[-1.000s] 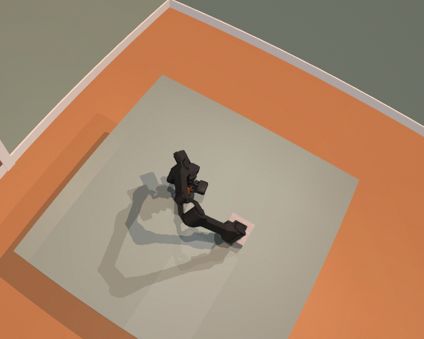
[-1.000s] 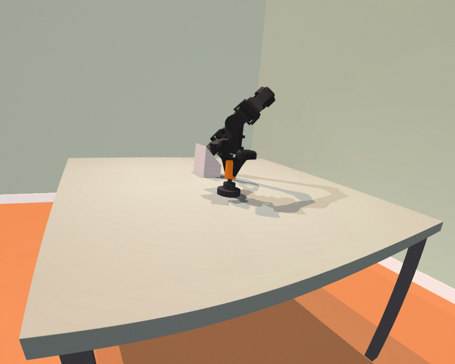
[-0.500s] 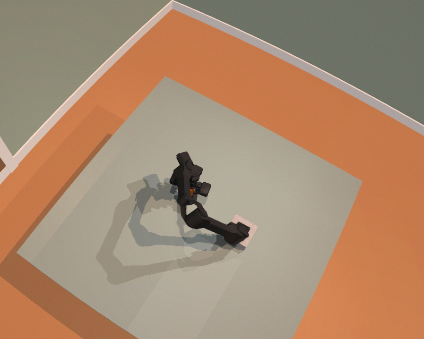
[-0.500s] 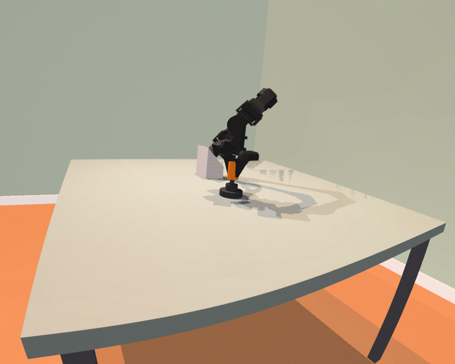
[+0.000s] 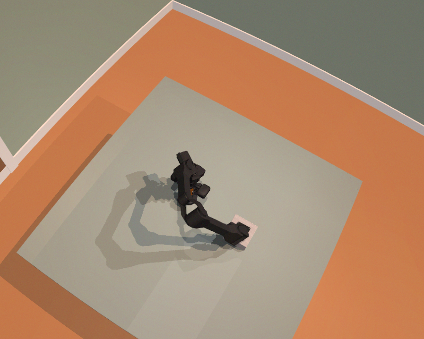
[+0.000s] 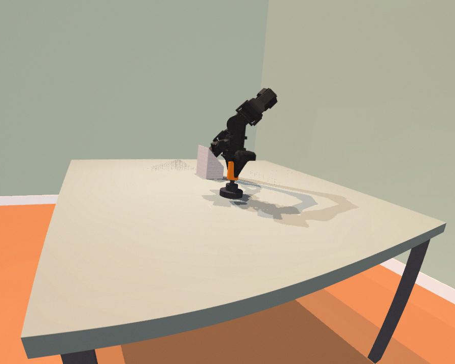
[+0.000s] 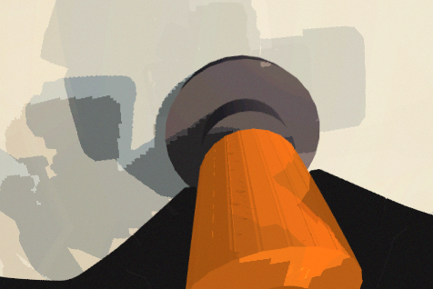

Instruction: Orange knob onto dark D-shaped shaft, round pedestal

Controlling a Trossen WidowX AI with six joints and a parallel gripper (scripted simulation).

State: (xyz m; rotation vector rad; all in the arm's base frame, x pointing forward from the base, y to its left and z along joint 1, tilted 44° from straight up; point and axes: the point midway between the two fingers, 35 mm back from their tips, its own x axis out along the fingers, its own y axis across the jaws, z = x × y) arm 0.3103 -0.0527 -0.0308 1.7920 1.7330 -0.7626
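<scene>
Right now the orange knob is 20 mm above my gripper tip. The rest, counted from my gripper tip: dark pedestal: 40 mm below.
</scene>
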